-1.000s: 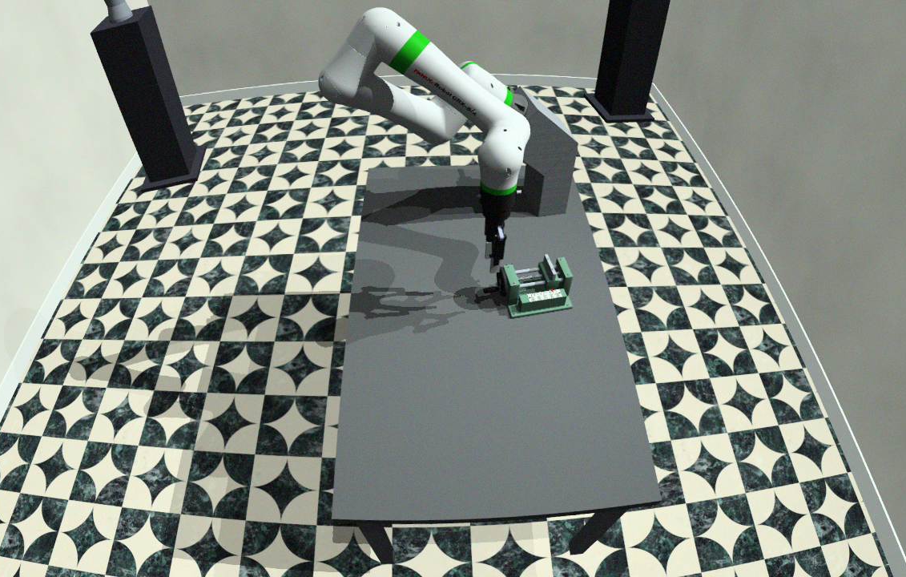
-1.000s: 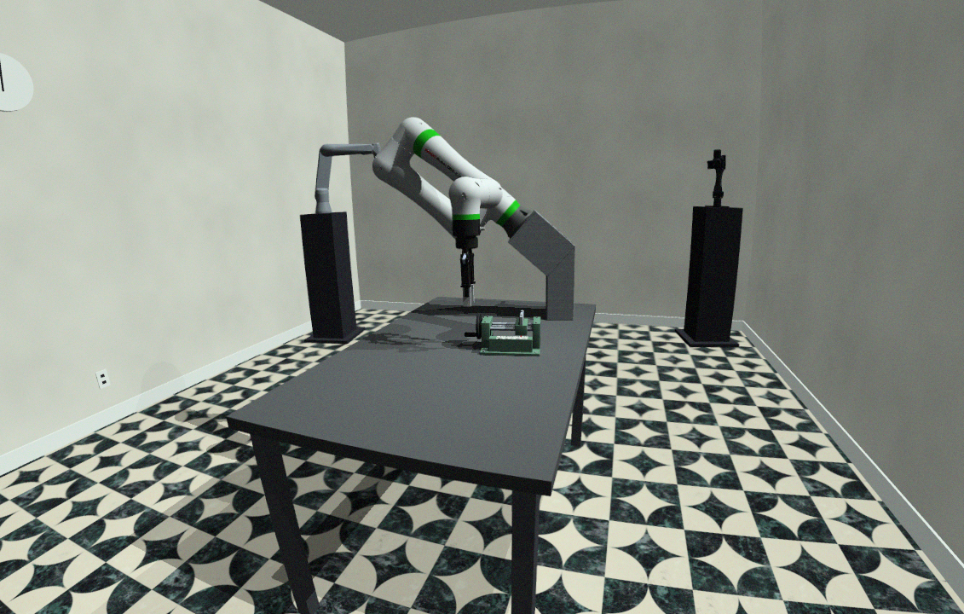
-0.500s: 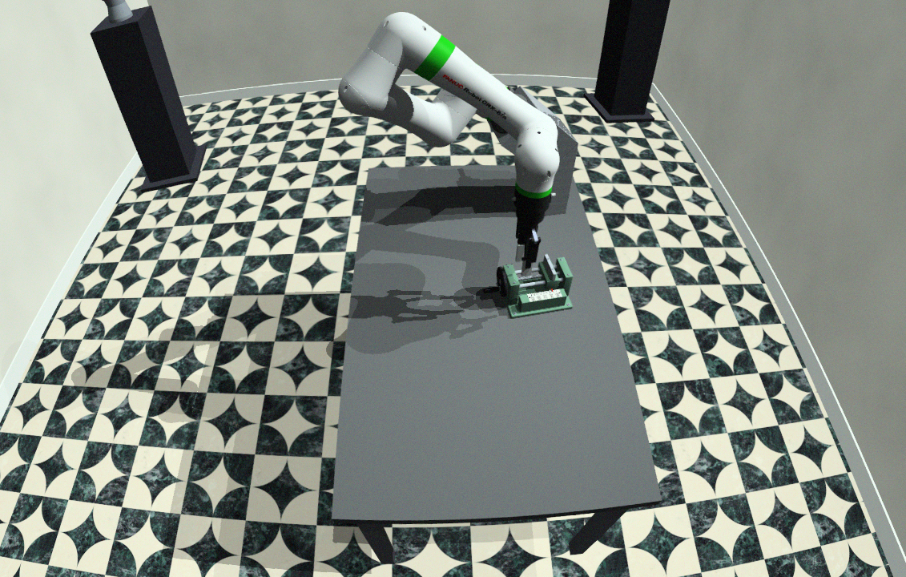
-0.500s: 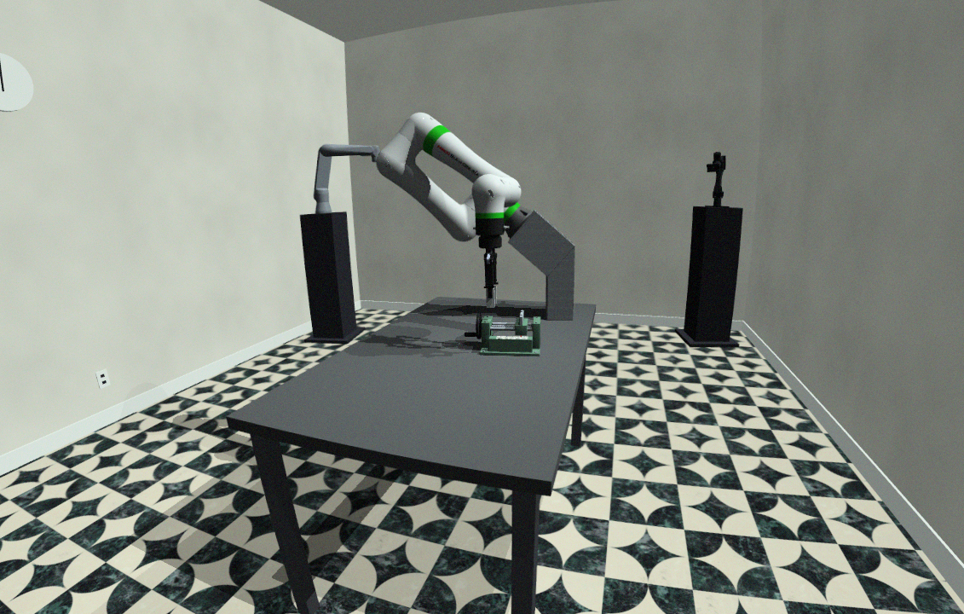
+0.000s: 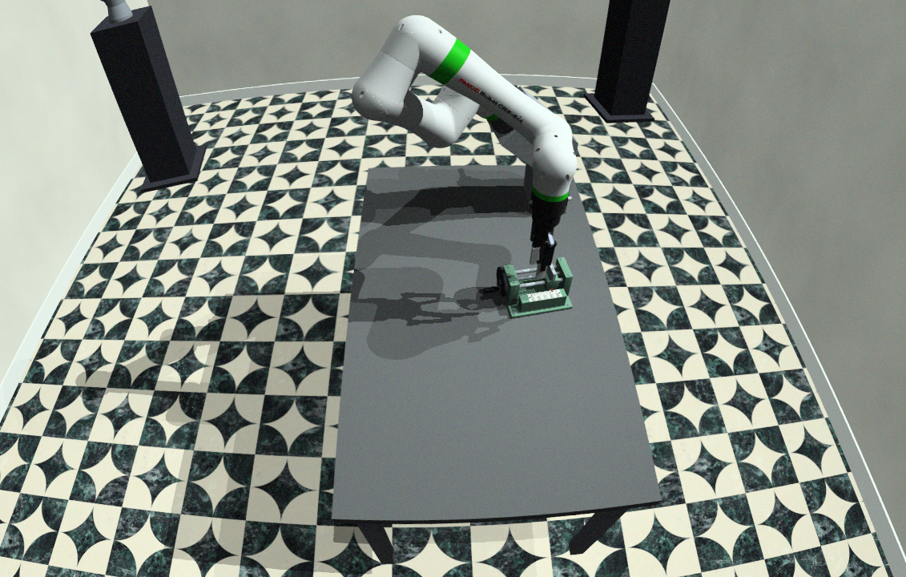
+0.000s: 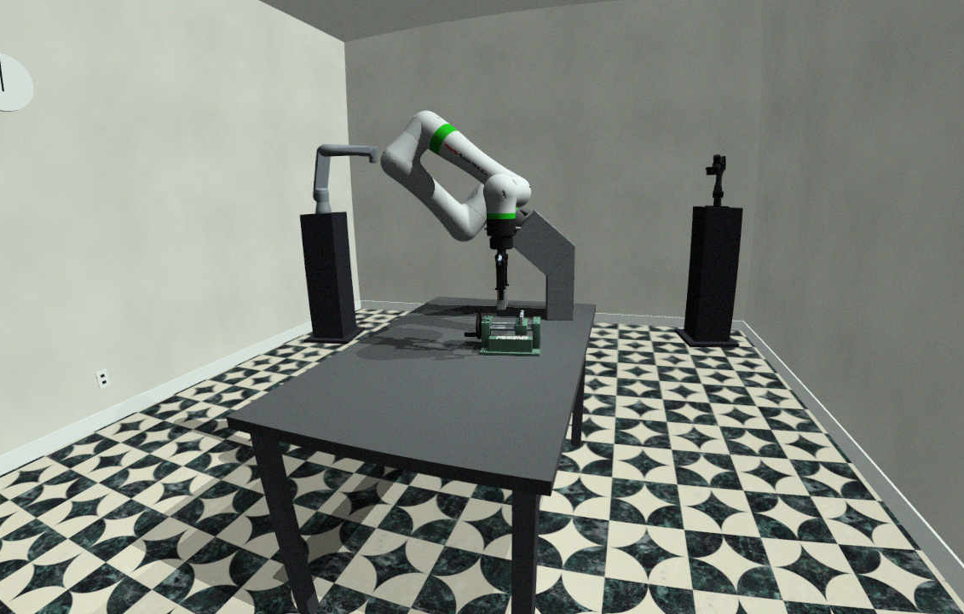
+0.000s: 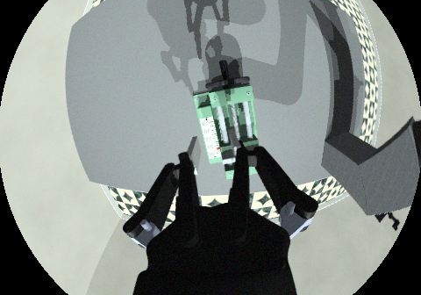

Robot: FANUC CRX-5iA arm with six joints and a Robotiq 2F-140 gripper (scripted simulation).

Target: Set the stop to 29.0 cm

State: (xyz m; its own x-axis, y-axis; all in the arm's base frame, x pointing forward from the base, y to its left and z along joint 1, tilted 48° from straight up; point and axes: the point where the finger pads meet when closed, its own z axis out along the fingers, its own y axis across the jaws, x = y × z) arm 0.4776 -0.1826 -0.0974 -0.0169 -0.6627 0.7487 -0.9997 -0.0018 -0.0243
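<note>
Now: hand 5 cm past the black handwheel, 10 cm to the left of it and 14 cm above it. Round my hand: green stop fixture (3 cm behind, 6 cm to the left, 10 cm below).
</note>
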